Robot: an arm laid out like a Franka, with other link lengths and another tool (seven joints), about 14 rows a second.
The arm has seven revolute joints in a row. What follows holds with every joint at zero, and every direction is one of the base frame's.
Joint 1 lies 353 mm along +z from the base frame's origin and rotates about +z.
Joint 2 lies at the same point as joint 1 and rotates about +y.
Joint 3 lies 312.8 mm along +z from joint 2 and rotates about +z.
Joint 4 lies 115.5 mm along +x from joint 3 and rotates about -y.
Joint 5 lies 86.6 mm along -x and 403.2 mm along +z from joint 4 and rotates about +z.
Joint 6 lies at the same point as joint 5 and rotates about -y.
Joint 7 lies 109.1 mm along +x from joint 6 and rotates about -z.
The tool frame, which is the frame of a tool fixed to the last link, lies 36 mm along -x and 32 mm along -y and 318.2 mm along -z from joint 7; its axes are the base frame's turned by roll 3.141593, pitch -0.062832 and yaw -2.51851 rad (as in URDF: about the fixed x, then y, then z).
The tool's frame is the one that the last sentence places.
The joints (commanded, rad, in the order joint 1, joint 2, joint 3, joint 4, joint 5, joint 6, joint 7), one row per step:
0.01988 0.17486 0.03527 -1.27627 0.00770 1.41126 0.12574
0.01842 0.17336 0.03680 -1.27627 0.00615 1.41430 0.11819
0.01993 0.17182 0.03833 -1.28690 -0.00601 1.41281 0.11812
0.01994 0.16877 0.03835 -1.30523 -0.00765 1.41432 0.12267
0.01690 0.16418 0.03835 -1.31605 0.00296 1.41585 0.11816
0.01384 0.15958 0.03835 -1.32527 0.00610 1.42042 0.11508
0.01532 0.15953 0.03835 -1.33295 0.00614 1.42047 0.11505
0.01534 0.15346 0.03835 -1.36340 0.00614 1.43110 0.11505
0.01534 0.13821 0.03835 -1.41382 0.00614 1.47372 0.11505
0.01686 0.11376 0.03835 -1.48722 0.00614 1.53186 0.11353
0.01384 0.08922 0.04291 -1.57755 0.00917 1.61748 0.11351
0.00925 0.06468 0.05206 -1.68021 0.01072 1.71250 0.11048
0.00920 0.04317 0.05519 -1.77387 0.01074 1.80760 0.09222
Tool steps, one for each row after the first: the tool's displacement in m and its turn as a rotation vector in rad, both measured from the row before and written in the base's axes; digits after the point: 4 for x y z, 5 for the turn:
0.0011 -0.0007 0.0011 -0.00079 -0.00470 0.00736
-0.0025 -0.0022 -0.0036 -0.01244 0.00990 0.00175
-0.0035 -0.0005 -0.0062 -0.00277 0.01363 -0.00457
-0.0021 0.0014 -0.0022 0.01039 0.00527 0.00252
-0.0007 -0.0010 -0.0011 0.00315 0.00019 0.00030
-0.0016 0.0008 -0.0034 -0.00036 0.00757 0.00156
-0.0034 -0.0001 -0.0093 -0.00096 0.01372 0.00007
0.0015 0.0002 -0.0113 -0.00017 -0.00746 -0.00022
-0.0001 0.0010 -0.0156 -0.00032 -0.00922 0.00275
0.0030 0.0022 -0.0223 0.00355 -0.01966 0.00071
0.0004 0.0032 -0.0278 0.00207 -0.01685 0.00644
0.0013 0.0012 -0.0255 0.00066 -0.02317 0.02032

